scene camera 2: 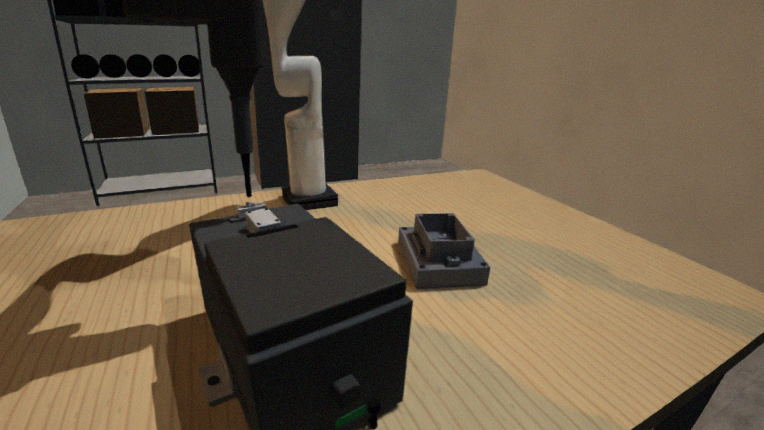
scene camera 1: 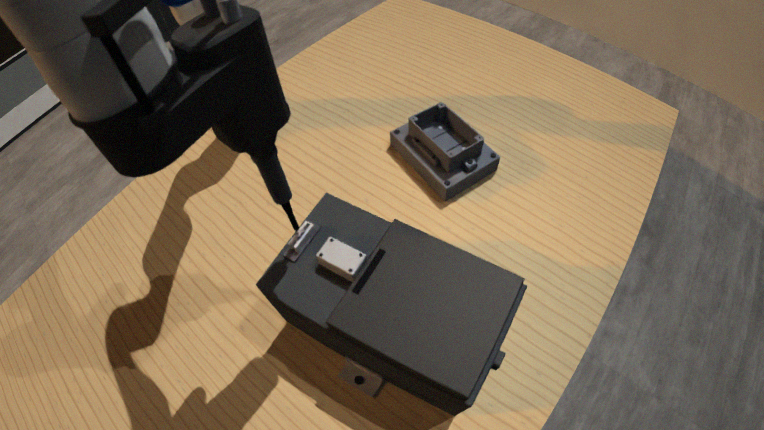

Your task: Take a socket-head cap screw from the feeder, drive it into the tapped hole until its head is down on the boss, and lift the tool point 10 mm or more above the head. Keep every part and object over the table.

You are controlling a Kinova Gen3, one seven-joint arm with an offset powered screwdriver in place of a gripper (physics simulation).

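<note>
The black screwdriver bit, my gripper (scene camera 1: pixel 296 226) (scene camera 2: pixel 248 192), points down above the small metal pick-up rail (scene camera 1: pixel 302 238) (scene camera 2: pixel 245 208) at the far end of the dark feeder (scene camera 1: pixel 427 299) (scene camera 2: pixel 315 272). In scene camera 2 a thin gap shows between the bit tip and the rail. The views are too coarse to tell whether a screw sits on the tip. A grey open-topped housing (scene camera 1: pixel 453 158) (scene camera 2: pixel 451 249) stands on a grey base block (scene camera 1: pixel 470 178) (scene camera 2: pixel 451 277), apart from the feeder. Its corners and the base corners have small holes; which one is the tapped hole is unclear.
A white block (scene camera 1: pixel 341 256) (scene camera 2: pixel 262 218) with dark corner holes sits on the feeder beside the rail. A tab with a hole (scene camera 1: pixel 368 385) (scene camera 2: pixel 207 370) sticks out at the feeder's side. The arm's white base column (scene camera 2: pixel 306 154) and a shelf rack (scene camera 2: pixel 136 138) stand behind.
</note>
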